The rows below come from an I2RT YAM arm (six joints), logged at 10 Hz.
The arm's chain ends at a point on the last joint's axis. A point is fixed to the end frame.
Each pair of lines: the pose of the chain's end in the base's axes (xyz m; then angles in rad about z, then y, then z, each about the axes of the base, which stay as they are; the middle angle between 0 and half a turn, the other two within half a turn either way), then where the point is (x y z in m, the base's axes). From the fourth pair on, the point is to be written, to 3 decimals.
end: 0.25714 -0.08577 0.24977 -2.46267 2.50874 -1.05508
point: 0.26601 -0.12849 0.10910
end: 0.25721 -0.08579 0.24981 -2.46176 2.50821 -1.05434
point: 0.26619 -0.12854 0.10915
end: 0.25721 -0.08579 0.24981 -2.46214 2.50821 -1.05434
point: 0.26617 -0.12855 0.10916
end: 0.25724 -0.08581 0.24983 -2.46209 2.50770 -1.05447
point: 0.266 -0.129 0.109
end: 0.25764 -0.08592 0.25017 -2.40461 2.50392 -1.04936
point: 0.269 -0.127 0.109
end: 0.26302 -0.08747 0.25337 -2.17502 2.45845 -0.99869
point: 0.290 -0.126 0.114
